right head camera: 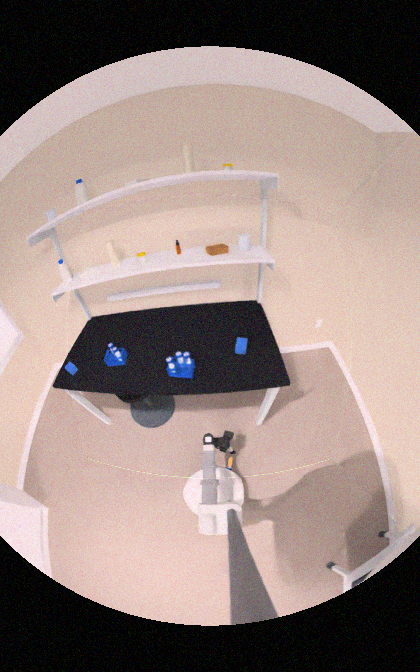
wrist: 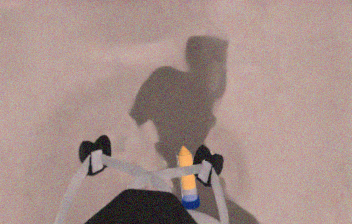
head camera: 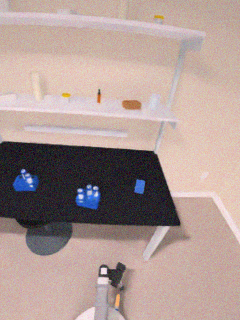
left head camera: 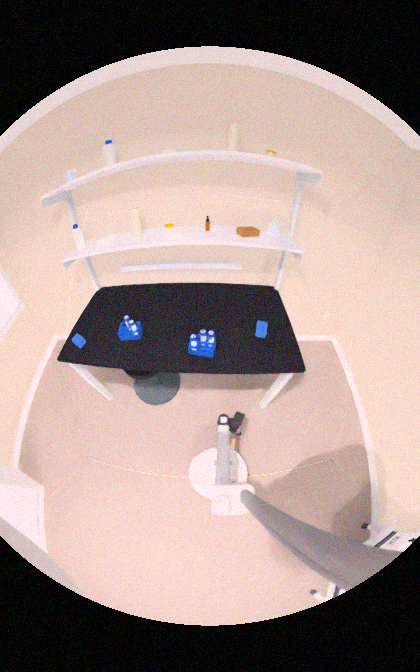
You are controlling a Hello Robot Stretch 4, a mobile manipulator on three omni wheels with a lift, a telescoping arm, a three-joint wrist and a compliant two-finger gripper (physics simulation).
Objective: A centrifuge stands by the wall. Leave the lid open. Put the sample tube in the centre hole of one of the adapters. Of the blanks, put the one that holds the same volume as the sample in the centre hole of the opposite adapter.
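Places are measured from the robot's base along level axes (x left, y back, z up), in millimetres.
Pixels of known places: gripper, fingertip midpoint: (wrist: pixel 153 153).
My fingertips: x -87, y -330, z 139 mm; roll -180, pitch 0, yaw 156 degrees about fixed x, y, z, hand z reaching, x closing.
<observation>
For each thing: its top centre in the pictures, then the offset to it from my fingertips. Level surfaces: height alone.
- blue cap at its top centre: (wrist: pixel 188 179) (head camera: pixel 117 302) dz -133, dx -33, dy +94 mm
- left rack at its top centre: (head camera: pixel 24 179) dz +655, dx +644, dy -415 mm
- right rack at its top centre: (head camera: pixel 88 195) dz +655, dx +209, dy -324 mm
- black table at its surface level: dz +595 mm
- round stool base at its top centre: (head camera: pixel 49 230) dz -137, dx +671, dy -451 mm
A tube with orange contents and a blue cap (head camera: pixel 117 300) (left head camera: pixel 233 443) (right head camera: pixel 230 462) (wrist: pixel 185 160) lies on the floor beside the robot's arm. My gripper (head camera: pixel 121 287) (left head camera: pixel 239 432) (right head camera: pixel 231 452) (wrist: pixel 153 153) is open above the floor, its fingers wide apart. In the wrist view the tube shows between the fingertips, close to the right one, and a finger link crosses in front of it. Two blue racks, the left rack (head camera: pixel 26 184) (left head camera: pixel 130 332) (right head camera: pixel 115 357) and the right rack (head camera: pixel 88 201) (left head camera: pixel 202 349) (right head camera: pixel 180 370), hold white-capped tubes; their fill levels are too small to tell. I cannot make out the centrifuge.
A black table (head camera: pixel 100 165) (left head camera: pixel 240 305) (right head camera: pixel 175 330) bears the racks and small blue blocks. A round stool base (head camera: pixel 49 239) (left head camera: pixel 156 389) (right head camera: pixel 152 412) stands partly beneath it. Shelves with bottles hang behind. A white-framed object (right head camera: pixel 370 562) stands at the lower right.
</observation>
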